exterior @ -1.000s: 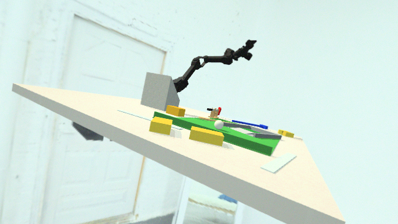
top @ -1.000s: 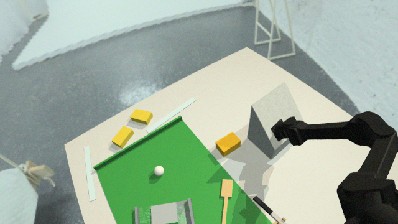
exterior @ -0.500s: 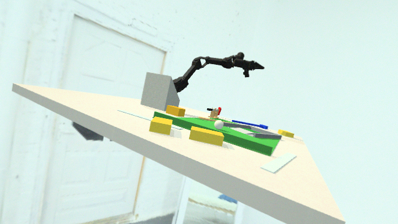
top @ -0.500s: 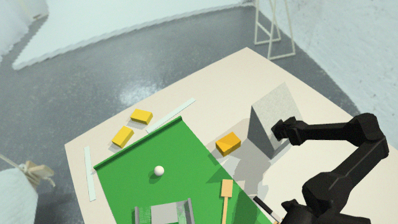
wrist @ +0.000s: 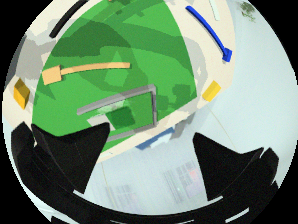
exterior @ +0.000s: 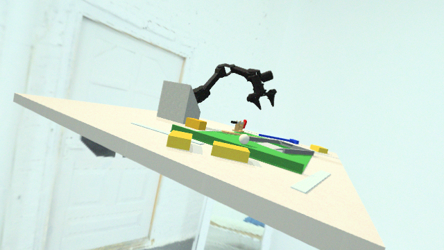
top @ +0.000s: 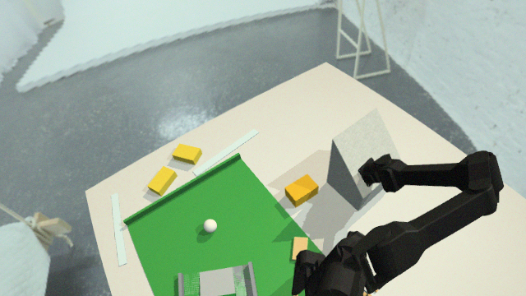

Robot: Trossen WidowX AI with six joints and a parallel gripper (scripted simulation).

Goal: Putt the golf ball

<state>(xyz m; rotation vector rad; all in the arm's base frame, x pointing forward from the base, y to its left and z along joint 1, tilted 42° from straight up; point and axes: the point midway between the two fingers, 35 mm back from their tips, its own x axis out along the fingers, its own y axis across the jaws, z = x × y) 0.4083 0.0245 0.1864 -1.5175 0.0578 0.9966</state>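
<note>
Now: gripper tip 190 mm past the red putter, 120 mm to the right of it and 130 mm above it. The rest, counted from my gripper tip: blue putter (80 mm ahead, 300 mm to the left, 180 mm below); then white golf ball (10 mm ahead, 370 mm to the right, 170 mm below); then green mat (40 mm ahead, 210 mm to the right, 190 mm below).
</note>
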